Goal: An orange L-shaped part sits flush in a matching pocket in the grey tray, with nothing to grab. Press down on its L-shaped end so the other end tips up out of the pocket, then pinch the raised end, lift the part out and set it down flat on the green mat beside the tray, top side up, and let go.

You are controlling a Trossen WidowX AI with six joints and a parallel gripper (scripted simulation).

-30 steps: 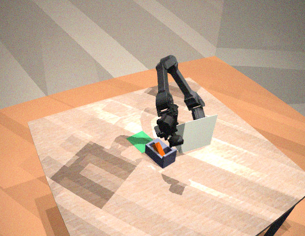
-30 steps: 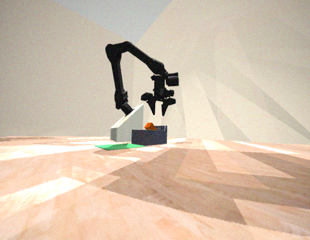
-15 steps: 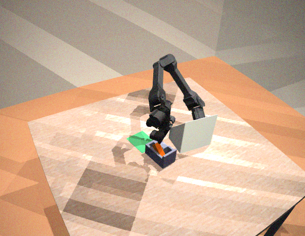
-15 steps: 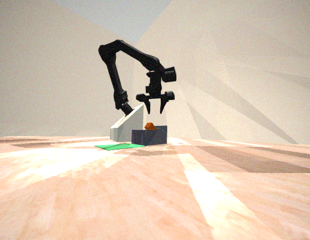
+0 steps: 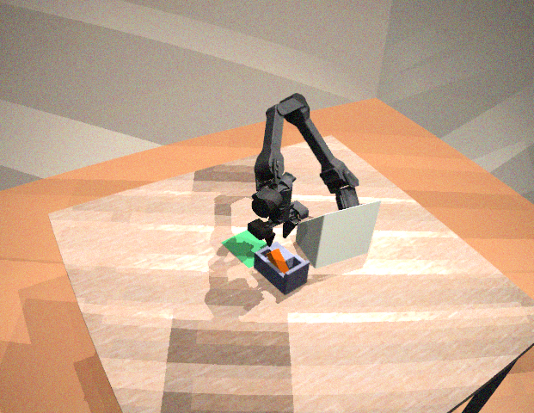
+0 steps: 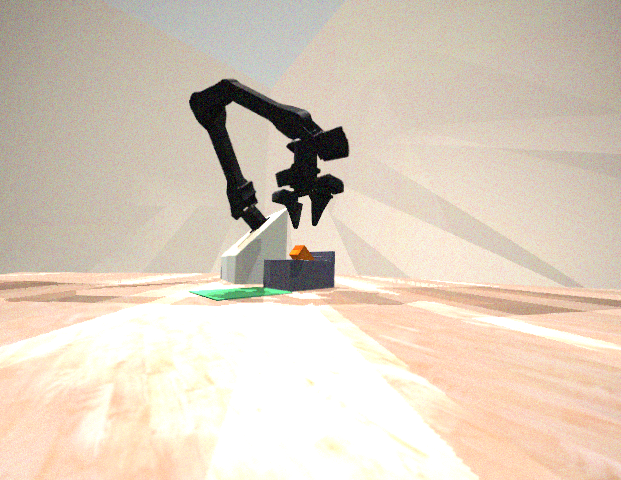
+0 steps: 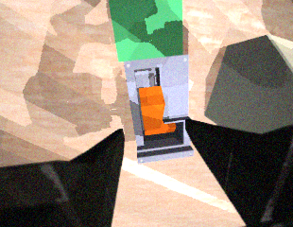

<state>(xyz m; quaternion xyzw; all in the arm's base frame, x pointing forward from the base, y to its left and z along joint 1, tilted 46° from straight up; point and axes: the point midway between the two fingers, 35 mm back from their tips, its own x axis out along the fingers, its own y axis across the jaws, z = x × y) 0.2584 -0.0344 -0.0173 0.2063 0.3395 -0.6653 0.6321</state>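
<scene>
Now: the orange L-shaped part 20 mm behind my gripper tip, 30 mm to the left of it and 100 mm below it. From my gripper tip the other things lie so: green mat: 150 mm to the right, 160 mm below.
</scene>
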